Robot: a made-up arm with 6 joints. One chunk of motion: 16 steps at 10 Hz.
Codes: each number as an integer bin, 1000 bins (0 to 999) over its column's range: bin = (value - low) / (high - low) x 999, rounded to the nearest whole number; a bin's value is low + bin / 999 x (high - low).
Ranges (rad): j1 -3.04..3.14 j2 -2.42..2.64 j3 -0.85..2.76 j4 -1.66..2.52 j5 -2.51..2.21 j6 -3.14..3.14
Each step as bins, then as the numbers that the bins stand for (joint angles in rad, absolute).
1 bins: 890 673 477 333 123 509
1 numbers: 2.4657 0.9888 0.8737 -0.2667 -1.9289 0.0597
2 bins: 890 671 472 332 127 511
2 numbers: 2.4657 0.9787 0.8556 -0.2709 -1.9100 0.0723
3 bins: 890 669 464 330 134 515
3 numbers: 2.4657 0.9685 0.8267 -0.2792 -1.8769 0.0974
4 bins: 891 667 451 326 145 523
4 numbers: 2.4719 0.9584 0.7797 -0.2960 -1.8249 0.1477
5 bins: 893 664 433 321 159 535
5 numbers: 2.4843 0.9432 0.7147 -0.3169 -1.7588 0.2232
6 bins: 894 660 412 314 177 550
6 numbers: 2.4905 0.9229 0.6388 -0.3462 -1.6737 0.3175
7 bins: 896 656 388 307 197 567
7 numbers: 2.5028 0.9027 0.5521 -0.3755 -1.5792 0.4243
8 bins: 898 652 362 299 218 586
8 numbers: 2.5152 0.8824 0.4581 -0.4089 -1.4800 0.5438
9 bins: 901 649 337 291 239 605
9 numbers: 2.5338 0.8672 0.3678 -0.4424 -1.3808 0.6632
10 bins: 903 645 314 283 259 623
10 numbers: 2.5461 0.8470 0.2847 -0.4759 -1.2863 0.7764
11 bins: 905 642 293 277 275 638
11 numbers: 2.5585 0.8318 0.2088 -0.5010 -1.2107 0.8707
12 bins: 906 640 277 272 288 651
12 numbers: 2.5647 0.8216 0.1510 -0.5219 -1.1493 0.9524
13 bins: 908 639 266 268 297 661
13 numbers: 2.5771 0.8166 0.1112 -0.5386 -1.1068 1.0152
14 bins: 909 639 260 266 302 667
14 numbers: 2.5832 0.8166 0.0895 -0.5470 -1.0831 1.0530
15 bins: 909 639 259 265 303 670
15 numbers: 2.5832 0.8166 0.0859 -0.5512 -1.0784 1.0718
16 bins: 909 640 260 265 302 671
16 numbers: 2.5832 0.8216 0.0895 -0.5512 -1.0831 1.0781
